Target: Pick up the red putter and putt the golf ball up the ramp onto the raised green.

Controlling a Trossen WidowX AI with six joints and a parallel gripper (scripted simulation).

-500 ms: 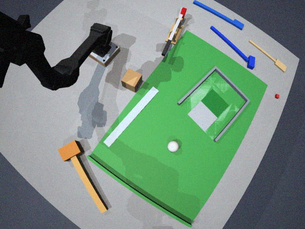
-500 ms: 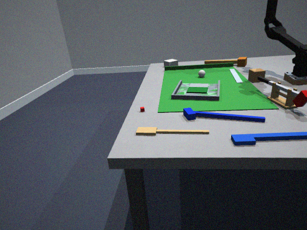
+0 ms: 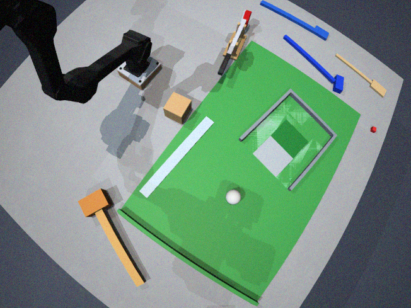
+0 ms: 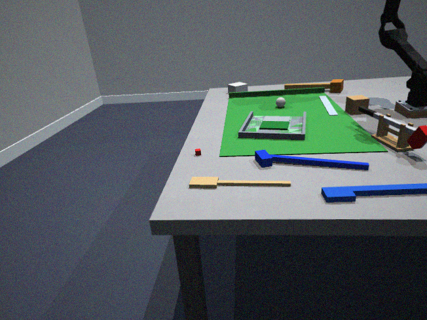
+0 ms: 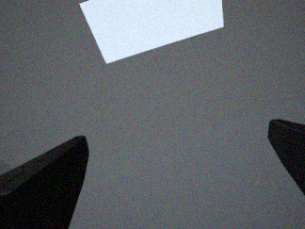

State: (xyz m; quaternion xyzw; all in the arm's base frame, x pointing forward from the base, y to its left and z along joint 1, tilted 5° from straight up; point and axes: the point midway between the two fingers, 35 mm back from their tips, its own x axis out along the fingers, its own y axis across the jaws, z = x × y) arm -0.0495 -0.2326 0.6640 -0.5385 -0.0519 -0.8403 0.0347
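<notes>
The white strip is 300 mm ahead of my gripper tip, 10 mm to the left of it and 740 mm below it. Also, from my gripper tip: white golf ball (500 mm ahead, 10 mm to the right, 720 mm below); then tan cube (230 mm ahead, 130 mm to the left, 720 mm below); then red putter (260 mm ahead, 430 mm to the left, 690 mm below).
</notes>
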